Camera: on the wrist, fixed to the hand. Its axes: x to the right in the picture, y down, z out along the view.
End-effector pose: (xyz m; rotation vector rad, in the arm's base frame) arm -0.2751 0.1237 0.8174 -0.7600 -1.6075 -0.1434
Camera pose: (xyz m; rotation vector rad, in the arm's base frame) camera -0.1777 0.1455 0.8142 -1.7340 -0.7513 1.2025
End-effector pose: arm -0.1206 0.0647 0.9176 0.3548 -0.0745 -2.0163
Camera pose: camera -0.0422 0.0338 0.8639 0.0794 -0.4635 -0.4358
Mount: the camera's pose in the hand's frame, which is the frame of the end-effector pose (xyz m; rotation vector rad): 0.0063 0.0709 -0.0701 0.1450 -0.1966 1.6108
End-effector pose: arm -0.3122 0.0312 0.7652 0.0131 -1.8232 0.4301
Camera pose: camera -0.2653 0.1194 0.7671 -1.4096 -1.6233 1.6826
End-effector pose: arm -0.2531 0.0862 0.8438 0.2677 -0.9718 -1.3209
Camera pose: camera -0.1540 0.0763 0.8520 -0.5009 -1.0131 0.2108
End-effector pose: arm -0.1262 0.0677 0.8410 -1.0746 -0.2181 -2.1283
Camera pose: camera -0.1249 -0.0179 0.7895 -0.8311 0.3283 -0.5512
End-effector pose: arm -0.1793 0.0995 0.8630 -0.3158 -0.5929 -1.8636
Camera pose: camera -0.1112 0.0372 0.8248 -0.6251 -0.3584 -0.2409
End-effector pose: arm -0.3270 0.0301 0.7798 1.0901 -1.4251 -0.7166
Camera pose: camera -0.2736 0.0626 0.8578 -0.2580 -1.9603 0.4737
